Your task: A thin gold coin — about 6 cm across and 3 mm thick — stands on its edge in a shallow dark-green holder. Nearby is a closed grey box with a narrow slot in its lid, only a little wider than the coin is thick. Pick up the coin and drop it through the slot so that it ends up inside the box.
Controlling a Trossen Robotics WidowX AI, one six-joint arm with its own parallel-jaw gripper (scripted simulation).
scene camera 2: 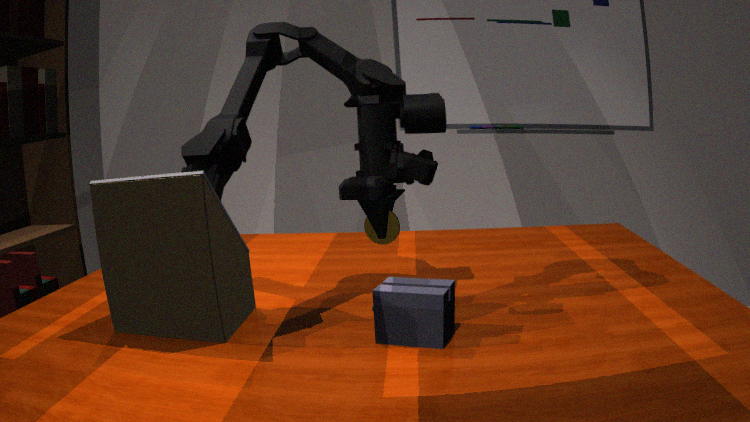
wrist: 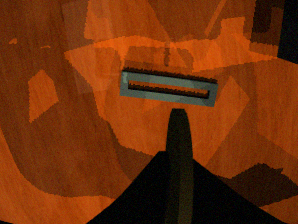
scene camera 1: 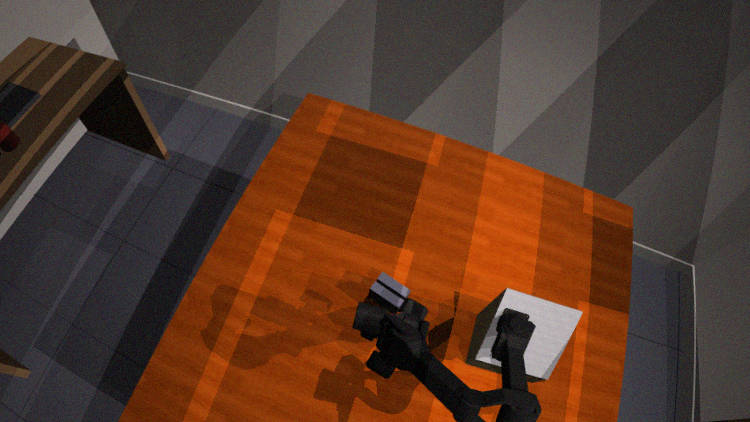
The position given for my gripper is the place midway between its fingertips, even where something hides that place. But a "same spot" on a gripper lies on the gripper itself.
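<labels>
My gripper is visible in scene camera 1 (pixel 393 344), in scene camera 2 and in the wrist view. On my gripper, (wrist: pixel 150 190) and (scene camera 2: pixel 391 210) are the same spot.
</labels>
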